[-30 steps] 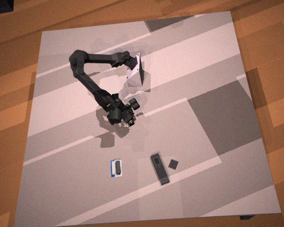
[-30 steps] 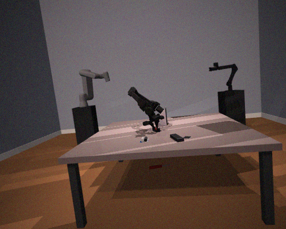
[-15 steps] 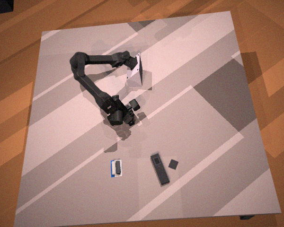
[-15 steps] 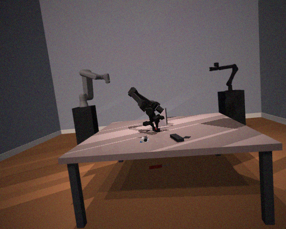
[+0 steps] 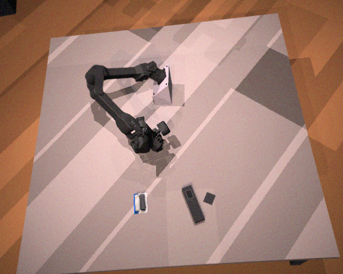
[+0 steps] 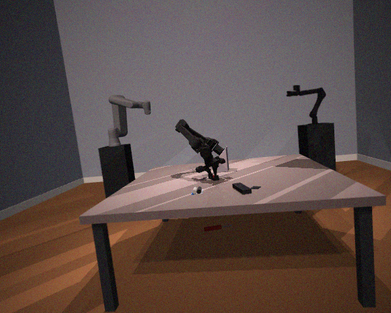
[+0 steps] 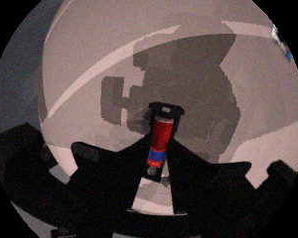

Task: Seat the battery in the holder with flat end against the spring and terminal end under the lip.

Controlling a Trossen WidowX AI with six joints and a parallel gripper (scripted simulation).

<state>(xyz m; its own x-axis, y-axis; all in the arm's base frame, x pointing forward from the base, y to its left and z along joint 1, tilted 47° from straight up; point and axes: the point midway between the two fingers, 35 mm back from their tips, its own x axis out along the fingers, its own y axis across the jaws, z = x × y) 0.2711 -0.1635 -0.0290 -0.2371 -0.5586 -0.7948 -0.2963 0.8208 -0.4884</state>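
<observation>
The battery lies 1 cm above my gripper tip. Round my gripper tip: small dark square: 31 cm ahead, 19 cm to the left, 1 cm below; long black bar: 32 cm ahead, 12 cm to the left, 1 cm above.
</observation>
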